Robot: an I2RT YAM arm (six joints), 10 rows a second.
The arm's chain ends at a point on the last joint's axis. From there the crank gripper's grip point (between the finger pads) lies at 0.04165 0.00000 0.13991 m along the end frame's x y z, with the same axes.
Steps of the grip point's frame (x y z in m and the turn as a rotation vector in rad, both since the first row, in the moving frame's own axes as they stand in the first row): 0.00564, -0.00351, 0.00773, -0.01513, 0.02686, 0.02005; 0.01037, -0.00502, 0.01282, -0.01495, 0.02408, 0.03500; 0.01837, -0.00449, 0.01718, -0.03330, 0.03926, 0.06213; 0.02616, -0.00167, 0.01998, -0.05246, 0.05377, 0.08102; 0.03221, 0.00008, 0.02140, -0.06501, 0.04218, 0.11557; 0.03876, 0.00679, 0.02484, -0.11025, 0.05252, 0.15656; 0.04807, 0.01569, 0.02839, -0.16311, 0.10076, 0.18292
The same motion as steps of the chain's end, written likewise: 0.00193, -0.00649, 0.00892, -0.01513, 0.02686, 0.02005; 0.00708, -0.00862, 0.01389, -0.01495, 0.02408, 0.03500; 0.01314, -0.01187, 0.01904, -0.03330, 0.03926, 0.06213; 0.01915, -0.01261, 0.02270, -0.05246, 0.05377, 0.08102; 0.02717, -0.01407, 0.02373, -0.06501, 0.04218, 0.11557; 0.03323, -0.01547, 0.02841, -0.11025, 0.05252, 0.15656; 0.03711, -0.01534, 0.03571, -0.16311, 0.10076, 0.18292
